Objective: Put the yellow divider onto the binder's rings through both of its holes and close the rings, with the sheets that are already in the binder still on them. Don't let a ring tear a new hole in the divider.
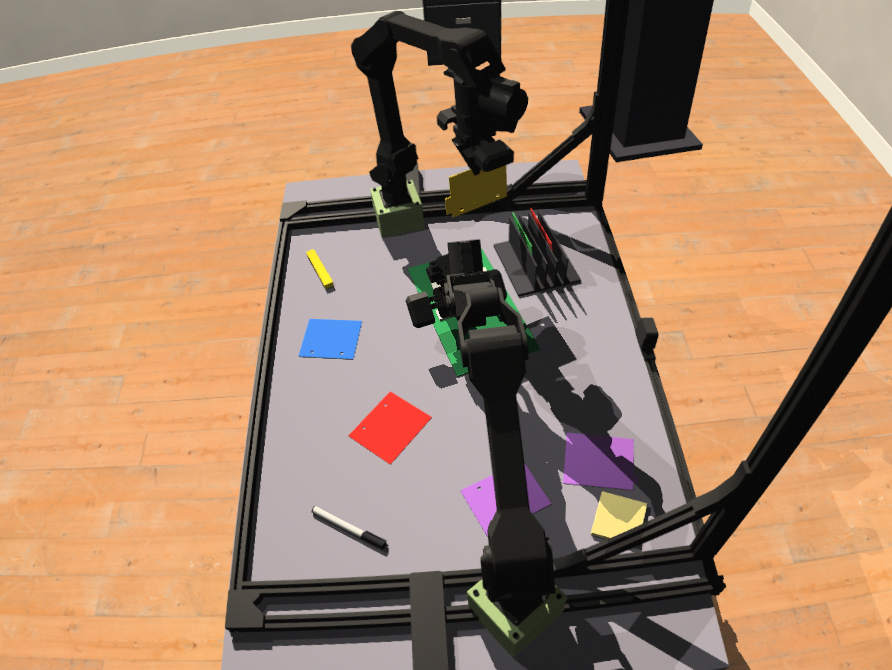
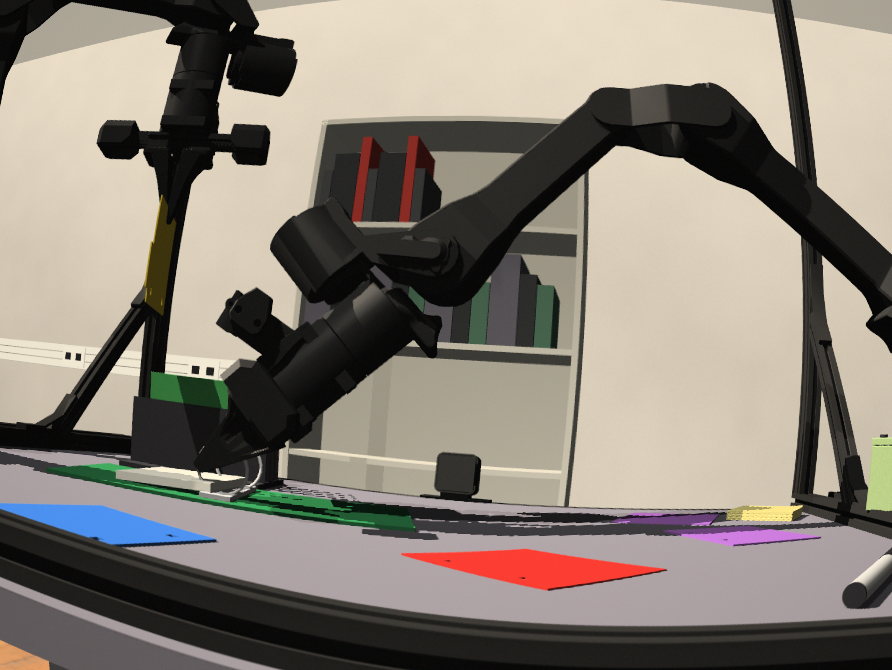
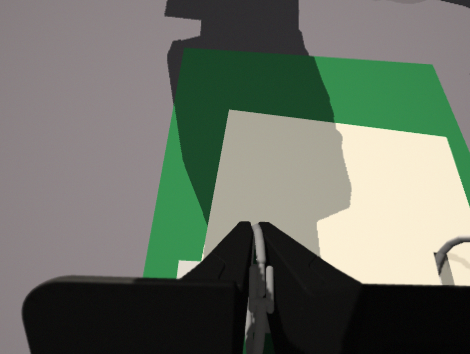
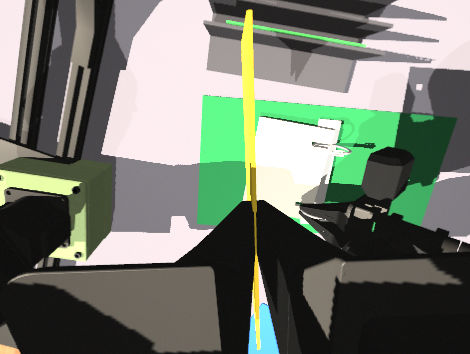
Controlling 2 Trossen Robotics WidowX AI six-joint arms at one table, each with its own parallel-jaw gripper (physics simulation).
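Frame: origin at the left arm's base, x back, y right, z up, level; centimetres.
Seen in the pictures: left gripper, fingertip midpoint: (image 2: 197,468) (image 3: 253,232) (image 4: 300,208); right gripper, fingertip midpoint: (image 1: 476,173) (image 2: 166,223) (image 4: 253,211); left arm's base at its link origin: (image 1: 517,594); right arm's base at its link origin: (image 1: 395,196) (image 4: 39,218).
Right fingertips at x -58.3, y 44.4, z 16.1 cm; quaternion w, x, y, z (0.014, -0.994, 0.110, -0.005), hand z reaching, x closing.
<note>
Pixels of each thing's middle, then the offset from my right fingertips to it. "spot": a spot on its surface instead.
- yellow divider at the middle of its body: (image 4: 249,181) (image 2: 160,257) (image 1: 476,188) dx +0.0, dy +0.0, dz -3.4 cm
- binder ring at a spot on its surface: (image 3: 258,245) spot: dx +5.5, dy -12.6, dz -19.7 cm
- dark rack at the middle of its body: (image 2: 204,441) (image 4: 295,5) (image 1: 536,250) dx +7.9, dy +9.7, dz -20.5 cm
- blue divider at the middle of its body: (image 2: 91,523) (image 4: 269,337) (image 1: 330,338) dx -4.6, dy -35.0, dz -24.2 cm
- red divider at the middle of its body: (image 2: 535,566) (image 1: 390,426) dx +19.7, dy -38.4, dz -24.3 cm
- marker at the middle of its body: (image 2: 876,573) (image 1: 348,526) dx +30.7, dy -55.3, dz -23.8 cm
- yellow bar at the middle of its body: (image 1: 319,268) dx -22.5, dy -26.1, dz -23.7 cm
The yellow divider (image 1: 477,190) (image 2: 160,252) (image 4: 248,100) hangs upright in the air, its holes near the lower edge. My right gripper (image 2: 170,214) (image 4: 253,211) is shut on its upper part, high above the table. The open green binder (image 2: 374,513) (image 3: 375,85) (image 4: 215,130) lies flat, with cream sheets (image 3: 280,160) (image 4: 287,145) inside. My left gripper (image 2: 199,465) (image 3: 253,232) is shut on one binder ring (image 3: 258,245), pinched between its fingertips. The other ring (image 3: 460,239) (image 4: 345,150) stands apart from the fingers. Whether the rings are open or closed is unclear.
A dark rack (image 1: 520,289) (image 2: 155,432) with green and red dividers stands beside the binder. A blue divider (image 1: 330,337) (image 2: 100,520), a red divider (image 1: 390,429) (image 2: 533,566), purple dividers (image 1: 602,465), yellow notes (image 1: 620,514), a marker (image 1: 342,524) and a yellow bar (image 1: 319,269) lie around.
</note>
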